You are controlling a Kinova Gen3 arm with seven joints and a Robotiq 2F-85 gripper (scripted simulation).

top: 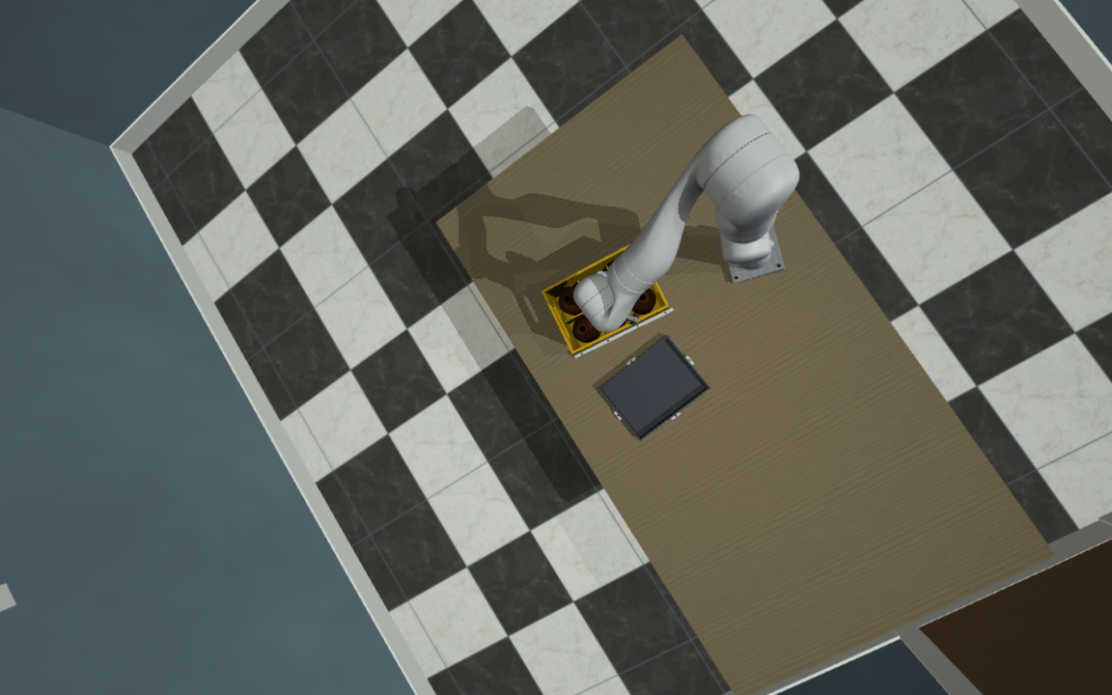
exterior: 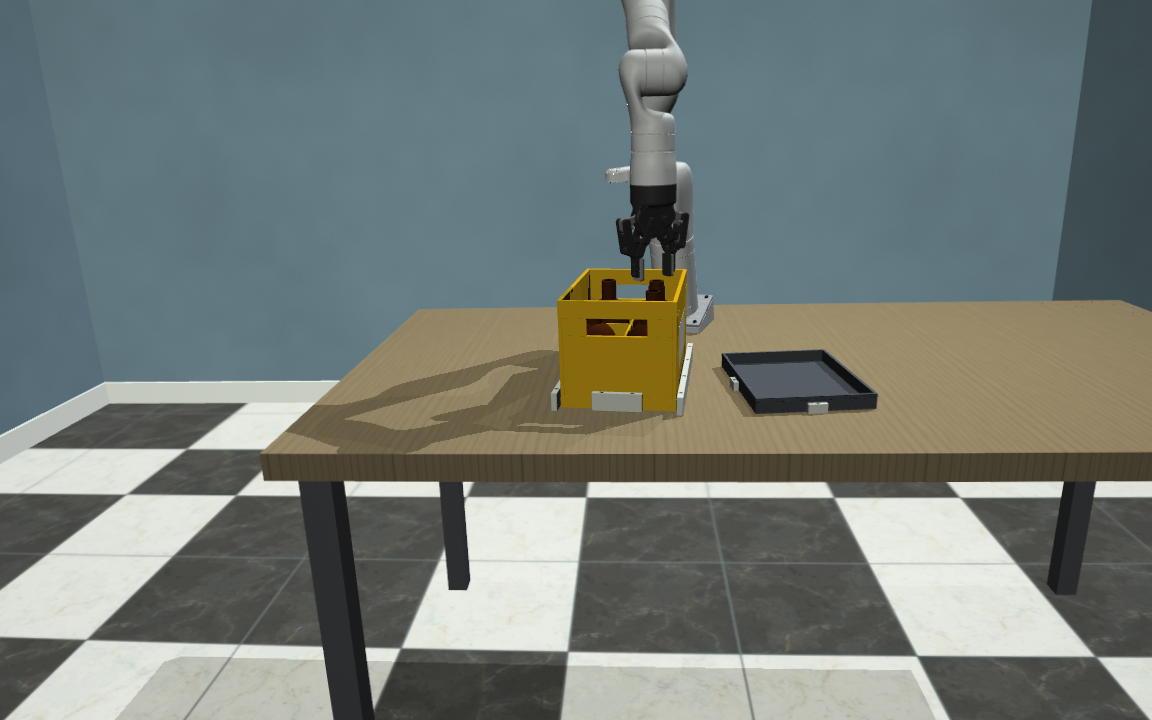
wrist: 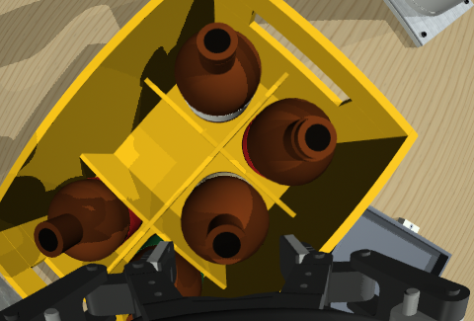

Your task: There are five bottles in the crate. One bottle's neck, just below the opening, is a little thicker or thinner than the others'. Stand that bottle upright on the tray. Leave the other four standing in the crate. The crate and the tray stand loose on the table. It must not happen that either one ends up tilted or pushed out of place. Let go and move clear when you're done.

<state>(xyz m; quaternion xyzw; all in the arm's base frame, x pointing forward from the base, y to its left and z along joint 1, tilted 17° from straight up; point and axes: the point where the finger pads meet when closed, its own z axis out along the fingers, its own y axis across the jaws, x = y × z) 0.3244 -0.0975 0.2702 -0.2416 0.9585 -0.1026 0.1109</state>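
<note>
Now: the yellow crate 12 cm below my hand, 4 cm to the right of it and 1 cm behind it. From my hand the other things lie so: brown bottle (11 cm below, 8 cm behind, 2 cm to the left); dark tray (23 cm to the left, 19 cm below, 7 cm ahead).
</note>
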